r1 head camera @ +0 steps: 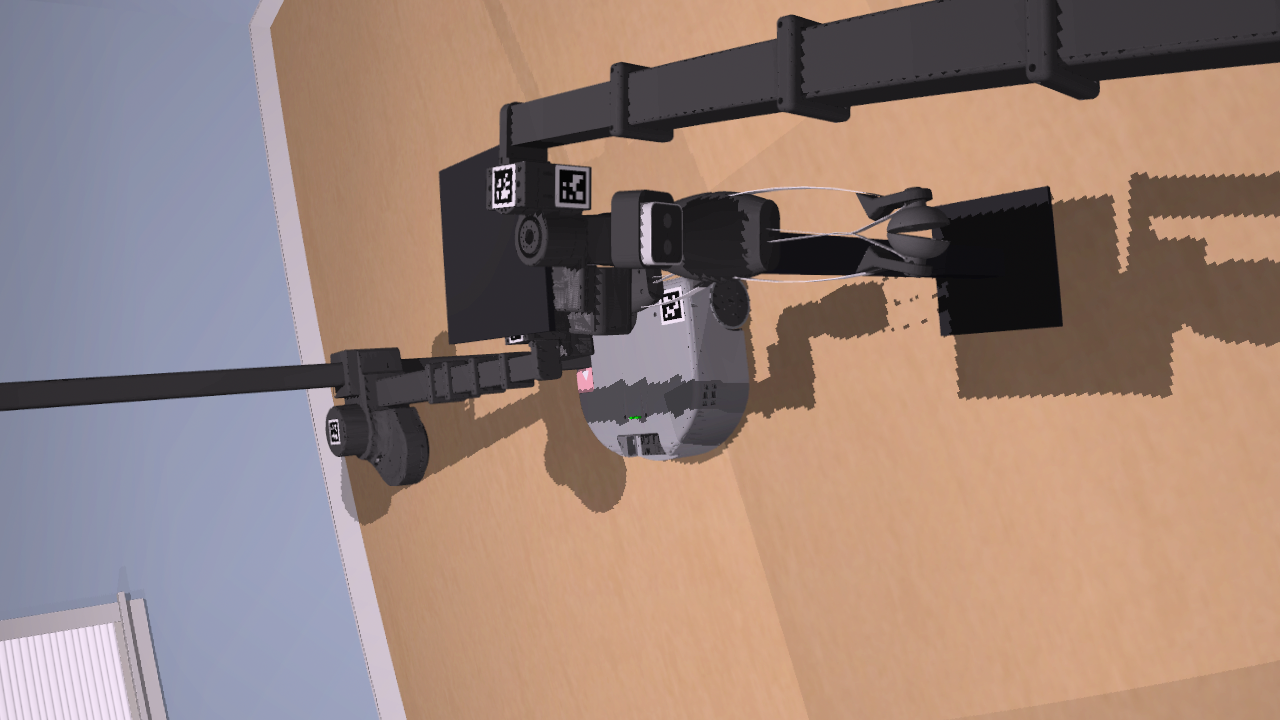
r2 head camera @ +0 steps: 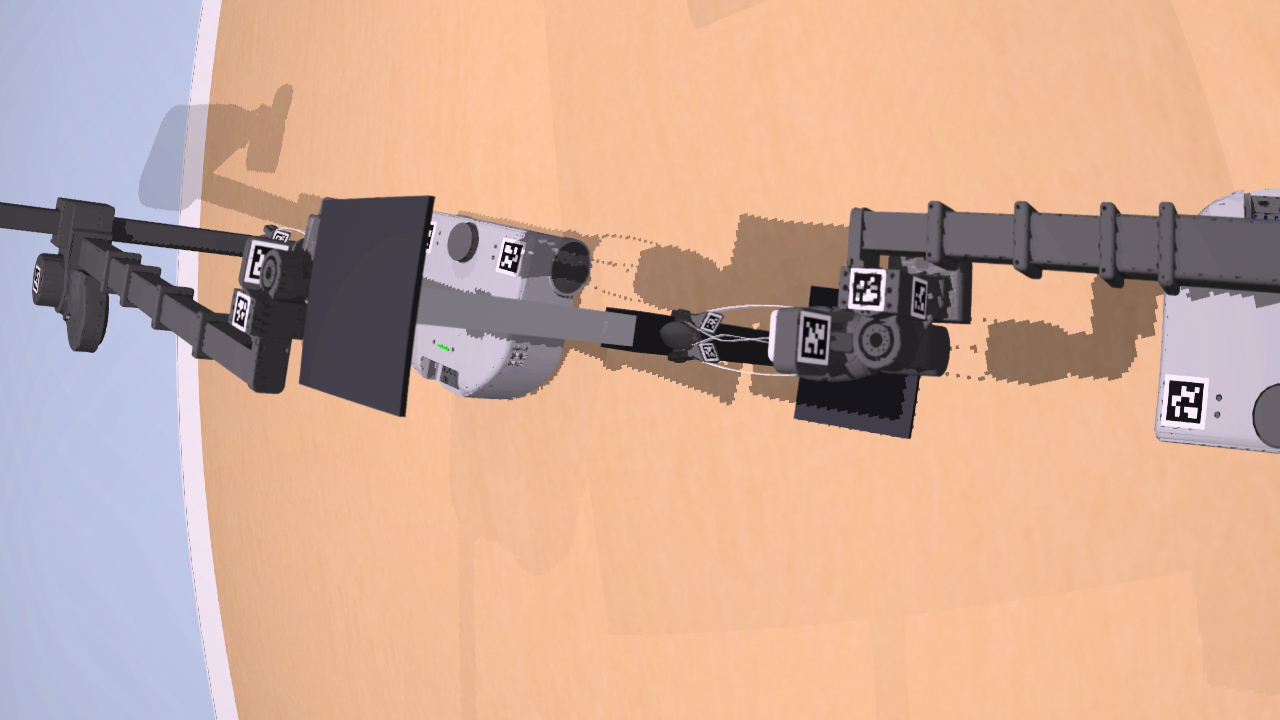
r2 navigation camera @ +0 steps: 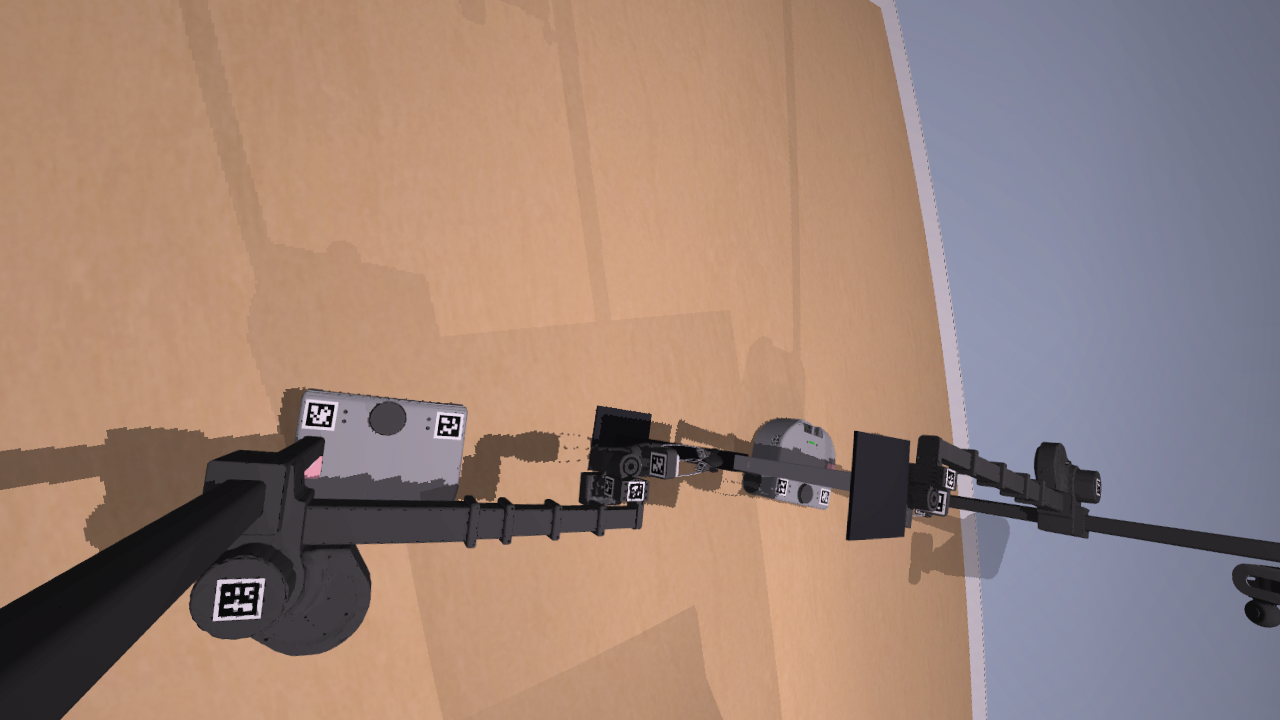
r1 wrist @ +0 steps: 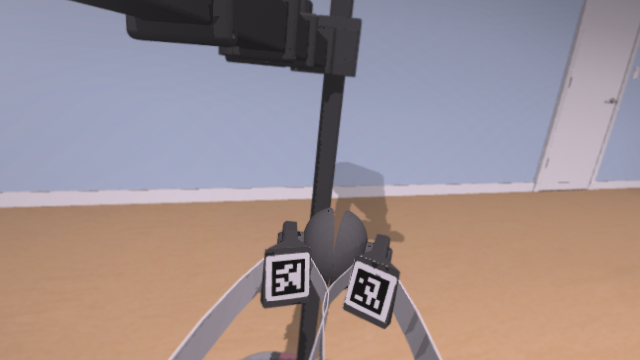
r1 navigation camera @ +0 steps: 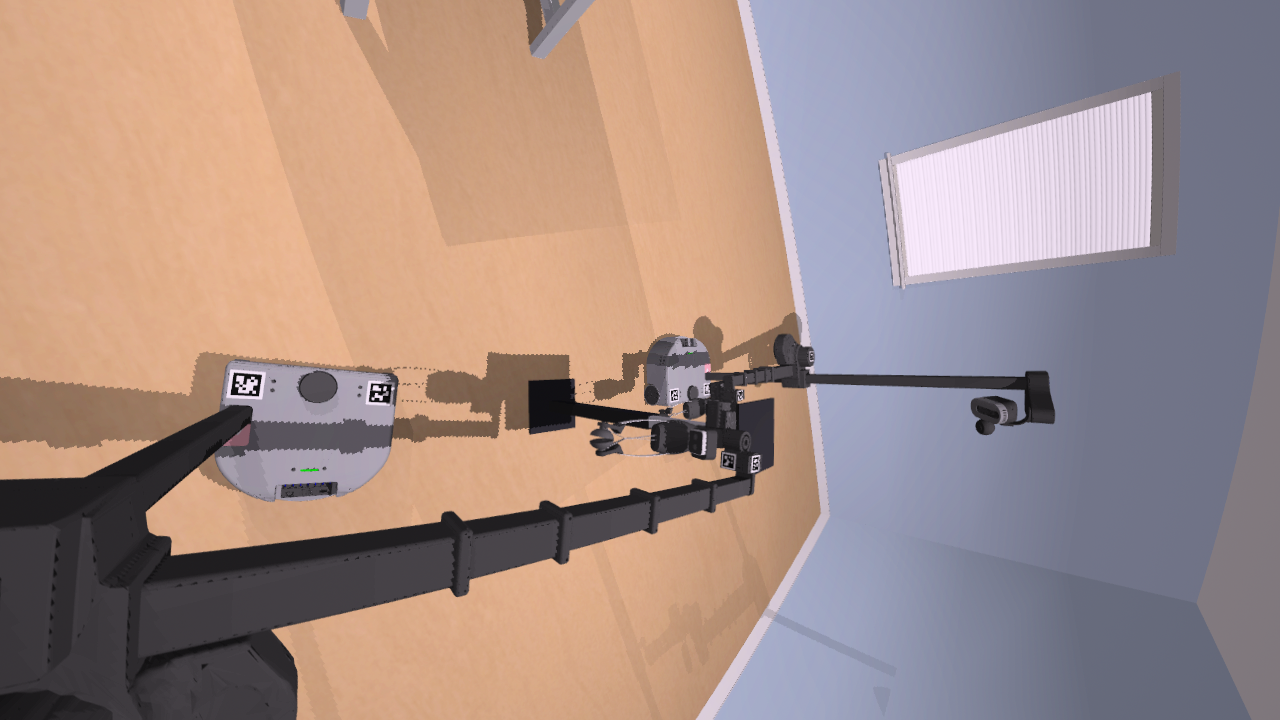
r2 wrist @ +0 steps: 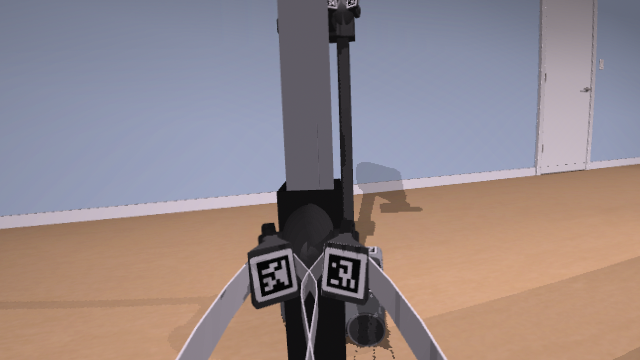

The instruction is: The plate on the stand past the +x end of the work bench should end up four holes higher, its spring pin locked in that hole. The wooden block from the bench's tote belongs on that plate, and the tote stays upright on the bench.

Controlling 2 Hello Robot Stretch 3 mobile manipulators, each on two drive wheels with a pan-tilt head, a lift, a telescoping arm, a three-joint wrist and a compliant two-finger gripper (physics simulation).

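Observation:
The dark plate [r1 head camera: 492, 286] [r1 navigation camera: 762, 420] [r2 head camera: 366, 304] [r2 navigation camera: 878, 501] sits atop the stand. Its grey inner post [r2 head camera: 554, 326] [r2 wrist: 307, 100] rises from the black sleeve [r2 wrist: 310, 196]. The r2 gripper [r2 head camera: 689, 336] [r2 navigation camera: 711, 461] [r2 wrist: 308, 250] is at the sleeve's top, its fingertips shut on the small spring pin, which they mostly hide. Whether the pin sits in a hole cannot be seen. The r1 gripper [r1 head camera: 920, 231] [r1 navigation camera: 608, 437] [r1 wrist: 335, 245] is shut, a thin wedge showing between its cups; it holds nothing. The wooden block and tote do not show.
The stand's black base [r1 head camera: 1006, 300] [r1 navigation camera: 541, 407] [r2 head camera: 859, 428] is on the floor between the robots. r1's arm [r1 head camera: 904, 80] reaches beside the plate, and r2's arm [r2 head camera: 1065, 241] reaches toward the sleeve. Grey legs [r1 navigation camera: 559, 31], likely the bench's, show at the r1 navigation view's top.

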